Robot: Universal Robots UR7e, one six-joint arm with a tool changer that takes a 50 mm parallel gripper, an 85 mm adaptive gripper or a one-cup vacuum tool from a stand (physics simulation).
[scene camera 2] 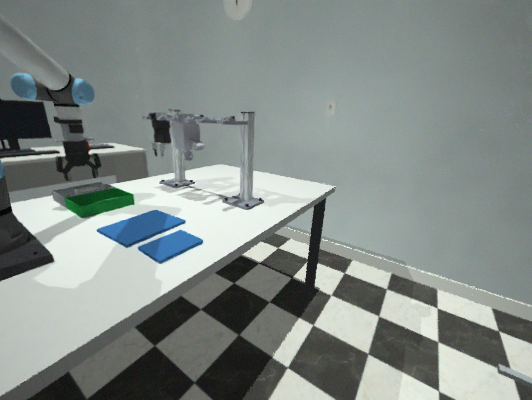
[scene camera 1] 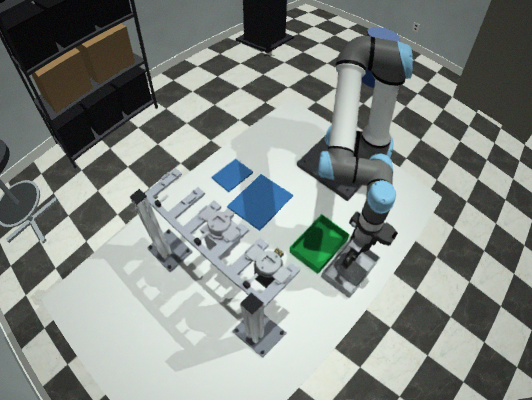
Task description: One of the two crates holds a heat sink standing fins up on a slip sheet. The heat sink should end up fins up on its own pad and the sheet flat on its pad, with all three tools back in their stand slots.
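The grey crate (scene camera 1: 361,281) (scene camera 2: 62,194) holds a darker grey shape (scene camera 1: 356,270); fins and slip sheet cannot be told apart. The green crate (scene camera 1: 303,260) (scene camera 2: 107,201) stands beside it, and no object shows inside. My gripper (scene camera 1: 349,259) (scene camera 2: 80,172), the two-finger adaptive one, is open above the grey crate, its fingers spread and empty. A larger blue pad (scene camera 1: 260,201) (scene camera 2: 141,227) and a smaller blue pad (scene camera 1: 232,175) (scene camera 2: 171,246) lie bare. The tool stand (scene camera 1: 254,322) (scene camera 2: 247,160) holds a black gripper tool (scene camera 2: 161,131) and a grey tool (scene camera 2: 186,135).
The stand's uprights and raised rail are beside the pads and the green crate. The arm's base plate (scene camera 1: 345,189) (scene camera 2: 30,255) is behind the crates in the scene camera 1 view. A shelf rack (scene camera 1: 145,64) and a stool (scene camera 1: 20,206) stand off the table.
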